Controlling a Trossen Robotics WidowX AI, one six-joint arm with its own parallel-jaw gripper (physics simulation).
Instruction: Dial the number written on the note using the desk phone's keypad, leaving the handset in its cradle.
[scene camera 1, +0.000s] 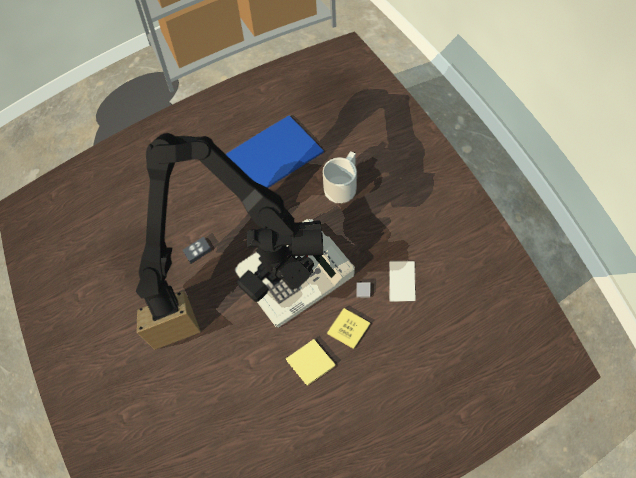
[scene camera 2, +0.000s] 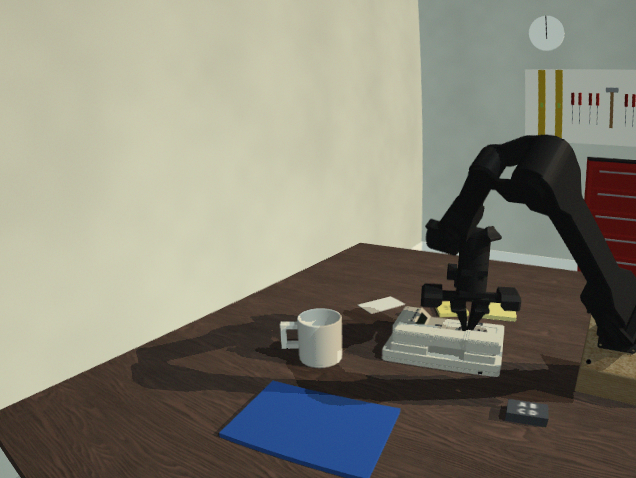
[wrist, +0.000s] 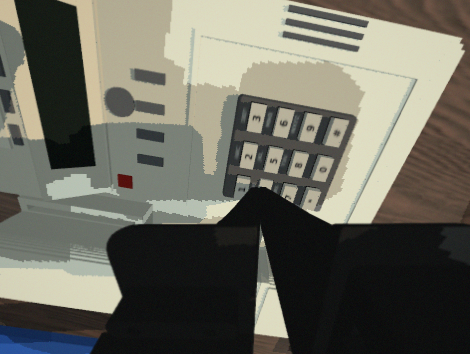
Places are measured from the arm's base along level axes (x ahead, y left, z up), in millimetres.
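Pixels of known places: gripper, fingertip midpoint: (wrist: 258, 194); arm's base, link origin: (scene camera 1: 165, 310) (scene camera 2: 618, 332).
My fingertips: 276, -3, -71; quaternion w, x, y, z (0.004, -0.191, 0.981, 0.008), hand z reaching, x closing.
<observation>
Ahead of a thing's pixels: the offset from my fingertips to its top centre, as dx, dy, dz. "pt": to the spot under its first point.
The desk phone {+35, +5, +16} (scene camera 1: 313, 292) (scene camera 2: 437, 362) (wrist: 220, 55) lies on the table, its handset {+20, +55, +34} (scene camera 2: 437, 335) resting in the cradle along one side. Its keypad {pt -11, -33, +0} (scene camera 1: 281, 291) (wrist: 291, 139) shows in the wrist view, with keys 1, 7 and star partly covered. My gripper (scene camera 2: 466, 327) (wrist: 258, 194) is shut and empty, pointing down. Its tips cover the 4 key in the wrist view; whether they touch it I cannot tell. In scene camera 1 the arm hides the tips. The yellow note {+90, -171, -17} (scene camera 1: 349, 327) (scene camera 2: 450, 309) bears three lines, apparently starting with 111; the other digits are small.
A white mug {+240, +173, +60} (scene camera 1: 339, 180) (scene camera 2: 319, 339) and a blue folder {+115, +338, -18} (scene camera 1: 277, 149) (scene camera 2: 313, 426) are beyond the phone in scene camera 1. A blank yellow pad {-21, -209, -15} (scene camera 1: 310, 362) (scene camera 2: 501, 311), white paper {+252, -120, -25} (scene camera 1: 402, 281) (scene camera 2: 381, 304), a grey cube {+160, -102, -14} (scene camera 1: 363, 289) and a dark ABCD block {-157, +160, -11} (scene camera 1: 197, 249) (scene camera 2: 527, 412) lie around it.
</observation>
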